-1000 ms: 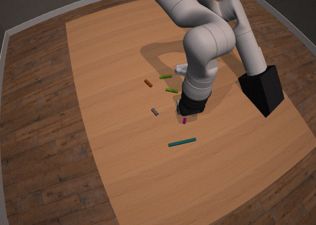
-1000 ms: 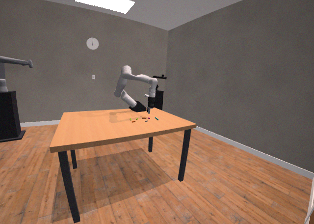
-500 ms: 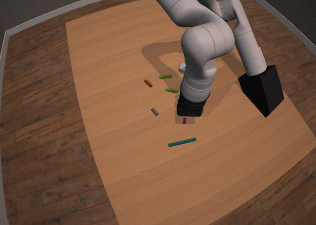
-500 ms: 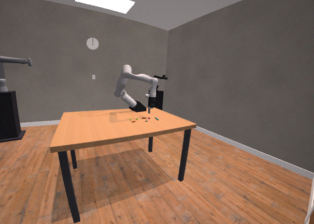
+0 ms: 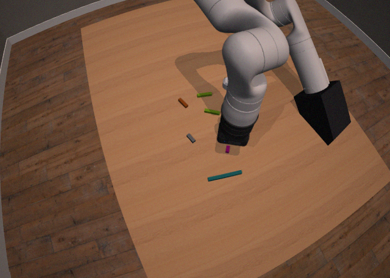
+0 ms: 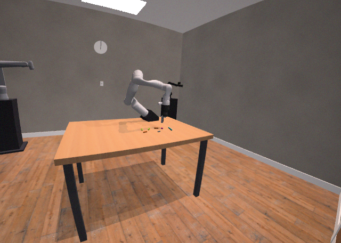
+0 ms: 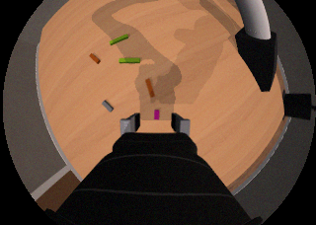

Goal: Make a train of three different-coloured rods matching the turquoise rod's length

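The magenta rod is 8 cm below my hand. Round my hand: turquoise rod 8 cm below, 6 cm to the left, 5 cm ahead; then grey rod 9 cm to the right, 8 cm below, 7 cm ahead.
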